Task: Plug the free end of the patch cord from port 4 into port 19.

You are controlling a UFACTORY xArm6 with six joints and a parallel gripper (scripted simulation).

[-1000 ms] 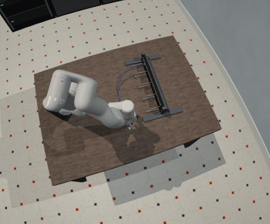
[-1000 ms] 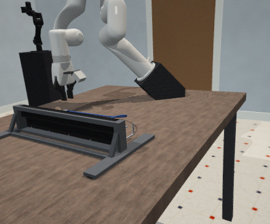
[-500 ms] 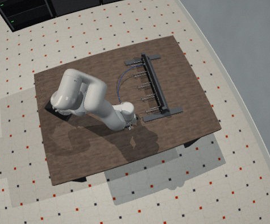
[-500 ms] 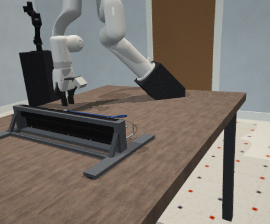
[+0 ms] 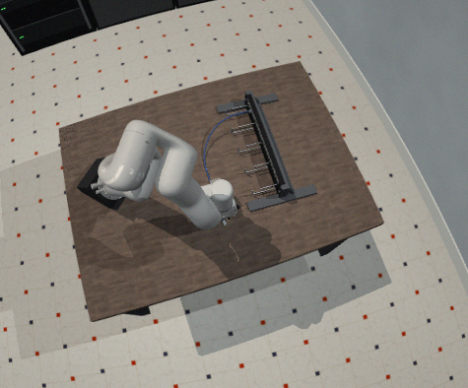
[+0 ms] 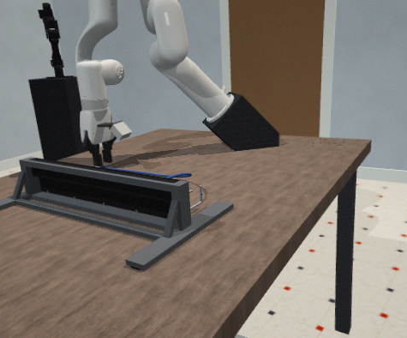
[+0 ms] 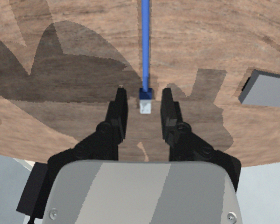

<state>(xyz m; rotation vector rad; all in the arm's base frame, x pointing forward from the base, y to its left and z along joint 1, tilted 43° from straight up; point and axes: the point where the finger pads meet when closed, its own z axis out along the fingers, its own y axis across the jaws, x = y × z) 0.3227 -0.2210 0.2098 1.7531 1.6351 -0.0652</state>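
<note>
My gripper is now 2 cm to the left of the plug and 3 cm above it.
</note>
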